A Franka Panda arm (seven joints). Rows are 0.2 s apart.
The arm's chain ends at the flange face. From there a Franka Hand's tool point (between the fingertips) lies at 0.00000 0.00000 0.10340 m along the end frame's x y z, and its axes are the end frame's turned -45 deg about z.
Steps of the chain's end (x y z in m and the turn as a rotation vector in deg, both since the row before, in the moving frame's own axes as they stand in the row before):
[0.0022, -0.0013, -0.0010, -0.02, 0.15, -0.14]
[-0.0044, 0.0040, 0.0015, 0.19, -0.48, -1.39]
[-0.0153, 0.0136, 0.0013, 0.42, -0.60, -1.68]
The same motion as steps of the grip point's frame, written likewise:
[0.0026, 0.0009, -0.0010, -0.12, 0.09, -0.14]
[-0.0063, -0.0011, 0.0015, 0.47, -0.21, -1.39]
[-0.0207, -0.0025, 0.0013, 0.72, -0.13, -1.68]

